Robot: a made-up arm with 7 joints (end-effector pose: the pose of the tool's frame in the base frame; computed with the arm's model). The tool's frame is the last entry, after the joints. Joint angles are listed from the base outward.
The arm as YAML. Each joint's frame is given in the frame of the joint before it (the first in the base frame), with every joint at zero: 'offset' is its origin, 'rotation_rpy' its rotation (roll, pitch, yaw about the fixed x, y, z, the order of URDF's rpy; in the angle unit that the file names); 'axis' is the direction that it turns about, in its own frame. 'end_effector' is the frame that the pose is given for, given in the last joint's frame.
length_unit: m
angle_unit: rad
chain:
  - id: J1
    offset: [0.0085, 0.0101, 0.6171]
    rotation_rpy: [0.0, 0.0, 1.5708]
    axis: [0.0, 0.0, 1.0]
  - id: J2
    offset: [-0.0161, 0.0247, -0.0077]
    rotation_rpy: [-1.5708, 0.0, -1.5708]
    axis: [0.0, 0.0, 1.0]
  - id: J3
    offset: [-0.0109, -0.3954, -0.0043]
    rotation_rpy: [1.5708, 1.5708, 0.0]
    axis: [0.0, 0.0, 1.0]
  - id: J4
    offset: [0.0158, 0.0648, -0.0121]
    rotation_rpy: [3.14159, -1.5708, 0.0]
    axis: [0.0, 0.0, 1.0]
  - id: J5
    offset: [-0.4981, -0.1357, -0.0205]
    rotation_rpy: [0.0, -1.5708, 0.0]
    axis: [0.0, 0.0, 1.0]
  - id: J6
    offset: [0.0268, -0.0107, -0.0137]
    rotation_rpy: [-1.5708, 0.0, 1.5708]
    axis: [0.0, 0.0, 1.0]
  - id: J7
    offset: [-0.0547, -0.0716, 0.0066]
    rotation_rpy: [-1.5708, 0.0, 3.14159]
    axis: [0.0, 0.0, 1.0]
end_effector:
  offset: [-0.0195, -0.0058, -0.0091]
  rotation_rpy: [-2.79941, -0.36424, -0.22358]
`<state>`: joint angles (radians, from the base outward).
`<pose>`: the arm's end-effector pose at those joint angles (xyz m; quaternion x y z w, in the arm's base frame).
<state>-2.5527 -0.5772 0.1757 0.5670 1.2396 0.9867 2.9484</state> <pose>-0.2760 -0.2522 0.8201 -0.3558 0.1737 0.1032 0.9124</pose>
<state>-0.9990 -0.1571 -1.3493 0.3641 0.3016 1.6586 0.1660</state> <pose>-0.2419 -0.2169 0.5516 0.7751 -0.0165 -0.6123 0.1550</pose>
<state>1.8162 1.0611 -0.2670 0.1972 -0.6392 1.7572 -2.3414</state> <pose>0.1615 0.0341 0.3422 -0.1509 -0.8717 -0.0027 0.4663</pose>
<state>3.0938 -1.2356 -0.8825 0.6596 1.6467 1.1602 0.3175</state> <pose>-0.0279 0.3960 0.9369 0.2475 0.9576 0.1451 0.0280</pose>
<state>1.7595 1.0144 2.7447 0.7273 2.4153 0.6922 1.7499</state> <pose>-0.1322 -0.2819 1.0536 -0.8506 0.2065 -0.0383 0.4820</pose>
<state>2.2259 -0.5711 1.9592 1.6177 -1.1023 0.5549 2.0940</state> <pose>-0.0813 -0.7763 0.9348 -0.4615 -0.3183 -0.7966 0.2261</pose>
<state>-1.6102 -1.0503 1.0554 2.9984 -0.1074 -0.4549 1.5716</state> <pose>-0.0471 0.8726 1.0119 0.2597 -0.5874 0.7373 0.2094</pose>
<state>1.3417 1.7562 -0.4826 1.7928 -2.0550 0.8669 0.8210</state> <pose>0.4083 0.4464 -0.0029 -0.6849 -0.0605 0.6963 0.2062</pose>
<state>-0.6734 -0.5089 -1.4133 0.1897 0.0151 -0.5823 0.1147</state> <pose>-0.1933 -0.3231 0.5543 -0.0227 -0.4428 -0.7604 0.4746</pose>
